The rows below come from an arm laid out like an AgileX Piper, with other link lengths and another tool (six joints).
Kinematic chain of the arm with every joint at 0, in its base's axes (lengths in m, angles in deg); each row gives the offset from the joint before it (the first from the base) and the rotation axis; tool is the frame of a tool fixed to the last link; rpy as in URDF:
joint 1: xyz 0 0 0.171 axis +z
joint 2: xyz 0 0 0 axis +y
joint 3: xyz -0.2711 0 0.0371 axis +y
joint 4: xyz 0.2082 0 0.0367 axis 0.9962 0 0.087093
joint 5: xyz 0 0 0 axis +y
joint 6: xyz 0.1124 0 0.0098 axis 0.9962 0 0.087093
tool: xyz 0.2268 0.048 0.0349 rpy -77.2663 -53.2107 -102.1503
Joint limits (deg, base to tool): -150..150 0..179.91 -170..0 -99.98..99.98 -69.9..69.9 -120..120
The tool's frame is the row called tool.
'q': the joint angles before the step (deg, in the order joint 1, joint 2, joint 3, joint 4, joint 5, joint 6). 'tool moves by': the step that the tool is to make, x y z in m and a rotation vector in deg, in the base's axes. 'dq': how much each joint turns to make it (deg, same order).
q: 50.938 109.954 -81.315 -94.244 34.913 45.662
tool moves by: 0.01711 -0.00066 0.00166 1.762 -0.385 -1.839
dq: -1.133 2.666 -3.361 -0.214 0.390 1.532
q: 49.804 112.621 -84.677 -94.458 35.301 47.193
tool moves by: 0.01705 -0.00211 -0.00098 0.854 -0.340 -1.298
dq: -1.430 2.613 -3.241 -0.138 -0.218 0.448
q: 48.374 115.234 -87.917 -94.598 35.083 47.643
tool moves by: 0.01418 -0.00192 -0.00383 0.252 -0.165 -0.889
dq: -1.214 2.415 -2.793 0.000 -0.324 -0.095
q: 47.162 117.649 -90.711 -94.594 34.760 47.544
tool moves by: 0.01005 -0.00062 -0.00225 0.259 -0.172 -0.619
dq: -0.757 1.826 -2.265 0.173 -0.157 -0.213
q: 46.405 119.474 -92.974 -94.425 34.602 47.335
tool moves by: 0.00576 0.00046 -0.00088 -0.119 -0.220 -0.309
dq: -0.280 1.205 -1.674 0.380 0.084 -0.722
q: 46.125 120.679 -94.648 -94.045 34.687 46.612
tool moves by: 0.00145 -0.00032 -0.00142 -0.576 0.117 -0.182
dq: 0.045 0.501 -0.963 1.190 0.265 -1.710
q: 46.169 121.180 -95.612 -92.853 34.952 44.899
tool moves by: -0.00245 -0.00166 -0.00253 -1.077 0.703 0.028
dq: 0.153 -0.227 -0.414 2.547 0.146 -3.329
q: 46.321 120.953 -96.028 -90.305 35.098 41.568
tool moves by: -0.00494 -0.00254 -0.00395 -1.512 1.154 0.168
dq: 0.228 -0.567 -0.238 3.644 0.197 -4.671
